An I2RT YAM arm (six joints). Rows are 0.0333 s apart.
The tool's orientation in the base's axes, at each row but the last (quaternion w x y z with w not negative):
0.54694 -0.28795 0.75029 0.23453
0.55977 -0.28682 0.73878 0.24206
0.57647 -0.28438 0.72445 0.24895
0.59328 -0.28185 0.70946 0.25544
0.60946 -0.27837 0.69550 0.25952
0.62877 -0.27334 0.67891 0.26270
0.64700 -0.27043 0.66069 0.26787
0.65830 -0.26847 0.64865 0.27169
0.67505 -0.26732 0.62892 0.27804
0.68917 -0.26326 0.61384 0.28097
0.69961 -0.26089 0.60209 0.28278
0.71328 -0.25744 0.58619 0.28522
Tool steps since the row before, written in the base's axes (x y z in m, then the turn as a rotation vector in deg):
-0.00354 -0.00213 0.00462 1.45 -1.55 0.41
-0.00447 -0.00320 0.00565 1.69 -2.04 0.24
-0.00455 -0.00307 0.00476 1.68 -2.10 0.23
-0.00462 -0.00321 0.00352 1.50 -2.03 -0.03
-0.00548 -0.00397 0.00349 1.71 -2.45 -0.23
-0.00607 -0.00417 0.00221 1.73 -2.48 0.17
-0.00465 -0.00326 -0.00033 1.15 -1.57 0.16
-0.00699 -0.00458 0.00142 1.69 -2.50 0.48
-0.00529 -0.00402 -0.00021 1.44 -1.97 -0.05
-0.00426 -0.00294 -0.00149 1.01 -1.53 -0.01
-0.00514 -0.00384 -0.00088 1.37 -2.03 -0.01
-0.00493 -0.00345 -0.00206 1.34 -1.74 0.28
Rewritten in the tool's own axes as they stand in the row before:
-0.00321 0.00107 -0.00520 -0.46 -2.11 -0.16
-0.00404 0.00101 -0.00670 -0.27 -2.63 -0.28
-0.00348 0.00114 -0.00628 -0.25 -2.67 -0.33
-0.00253 0.00107 -0.00604 0.02 -2.50 -0.36
-0.00262 0.00111 -0.00706 0.23 -2.95 -0.48
-0.00167 0.00132 -0.00739 -0.17 -2.98 -0.52
0.00044 0.00096 -0.00559 -0.16 -1.92 -0.29
-0.00154 0.00169 -0.00816 -0.49 -2.96 -0.56
-0.00024 0.00094 -0.00658 0.05 -2.41 -0.39
0.00092 0.00098 -0.00522 0.00 -1.79 -0.38
-0.00003 0.00097 -0.00640 0.00 -2.40 -0.48
0.00092 0.00113 -0.00619 -0.26 -2.19 -0.25

